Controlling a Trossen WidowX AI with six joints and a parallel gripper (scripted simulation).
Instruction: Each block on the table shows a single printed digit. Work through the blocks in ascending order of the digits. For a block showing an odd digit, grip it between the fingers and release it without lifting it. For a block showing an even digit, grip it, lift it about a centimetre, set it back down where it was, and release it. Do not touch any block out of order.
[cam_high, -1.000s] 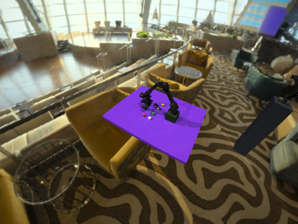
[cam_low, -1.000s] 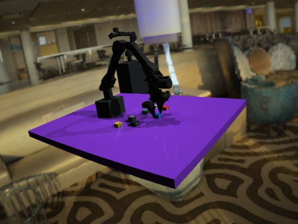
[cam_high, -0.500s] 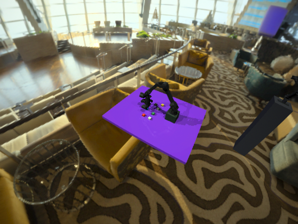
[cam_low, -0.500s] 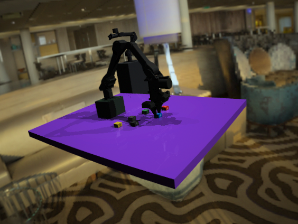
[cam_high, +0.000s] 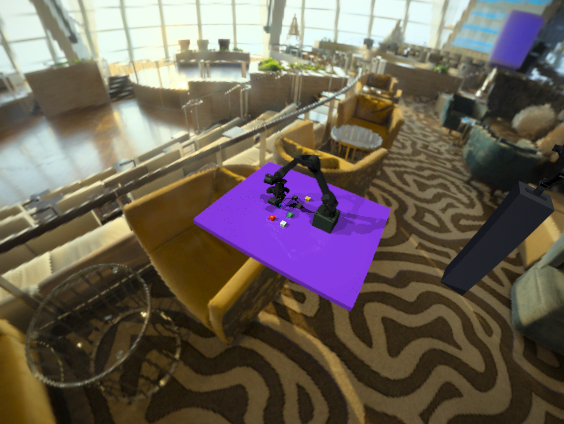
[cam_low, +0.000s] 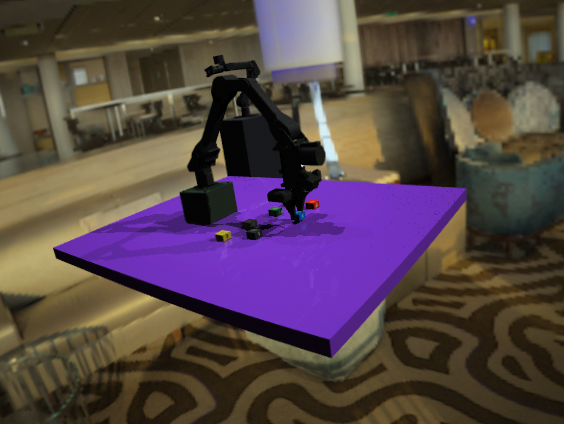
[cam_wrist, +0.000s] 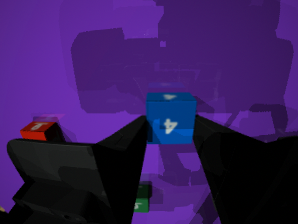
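Now: gripper tip 12 cm past the green block, 1 cm to the right of it and 1 cm above it. Also, from my gripper tip: red block: 12 cm to the left, 5 cm behind, 1 cm below; then blue block: right at my gripper tip; then grey block: 11 cm to the right, 10 cm behind, 1 cm below.
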